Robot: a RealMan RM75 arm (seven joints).
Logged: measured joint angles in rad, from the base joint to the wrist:
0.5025, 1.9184, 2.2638, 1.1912, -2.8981, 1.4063, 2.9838
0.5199, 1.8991, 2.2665, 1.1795, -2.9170, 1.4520, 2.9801
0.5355, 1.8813, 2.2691, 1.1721, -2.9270, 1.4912, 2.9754
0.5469, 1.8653, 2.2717, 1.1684, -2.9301, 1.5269, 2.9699
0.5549, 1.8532, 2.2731, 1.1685, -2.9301, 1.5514, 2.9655
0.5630, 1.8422, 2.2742, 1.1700, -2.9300, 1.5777, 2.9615
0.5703, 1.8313, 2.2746, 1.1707, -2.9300, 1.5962, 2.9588
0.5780, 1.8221, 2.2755, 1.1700, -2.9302, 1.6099, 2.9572
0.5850, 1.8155, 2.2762, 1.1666, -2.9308, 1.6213, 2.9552
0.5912, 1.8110, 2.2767, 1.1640, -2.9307, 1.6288, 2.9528
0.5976, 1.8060, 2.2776, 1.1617, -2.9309, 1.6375, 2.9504
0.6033, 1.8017, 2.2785, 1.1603, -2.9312, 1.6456, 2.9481
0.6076, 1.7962, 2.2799, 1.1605, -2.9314, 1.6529, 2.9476
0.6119, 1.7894, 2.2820, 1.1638, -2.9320, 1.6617, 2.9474
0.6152, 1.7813, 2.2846, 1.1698, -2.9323, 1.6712, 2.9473
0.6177, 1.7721, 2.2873, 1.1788, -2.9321, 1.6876, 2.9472
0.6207, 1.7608, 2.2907, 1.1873, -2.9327, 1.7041, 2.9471
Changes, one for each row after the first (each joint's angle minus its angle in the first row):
0.0174, -0.0193, 0.0027, -0.0117, -0.0189, 0.0457, -0.0037
0.0330, -0.0371, 0.0053, -0.0191, -0.0289, 0.0849, -0.0084
0.0444, -0.0531, 0.0079, -0.0228, -0.0320, 0.1206, -0.0139
0.0524, -0.0652, 0.0093, -0.0227, -0.0320, 0.1451, -0.0183
0.0605, -0.0762, 0.0104, -0.0212, -0.0319, 0.1714, -0.0223
0.0678, -0.0871, 0.0108, -0.0205, -0.0319, 0.1899, -0.0250
0.0755, -0.0963, 0.0117, -0.0212, -0.0321, 0.2036, -0.0266
0.0825, -0.1029, 0.0124, -0.0246, -0.0327, 0.2150, -0.0286
0.0887, -0.1074, 0.0129, -0.0272, -0.0326, 0.2225, -0.0310
0.0951, -0.1124, 0.0138, -0.0295, -0.0328, 0.2312, -0.0334
0.1008, -0.1167, 0.0147, -0.0309, -0.0331, 0.2393, -0.0357
0.1051, -0.1222, 0.0161, -0.0307, -0.0333, 0.2466, -0.0362
0.1094, -0.1290, 0.0182, -0.0274, -0.0339, 0.2554, -0.0364
0.1127, -0.1371, 0.0208, -0.0214, -0.0342, 0.2649, -0.0365
0.1152, -0.1463, 0.0235, -0.0124, -0.0340, 0.2813, -0.0366
0.1182, -0.1576, 0.0269, -0.0039, -0.0346, 0.2978, -0.0367

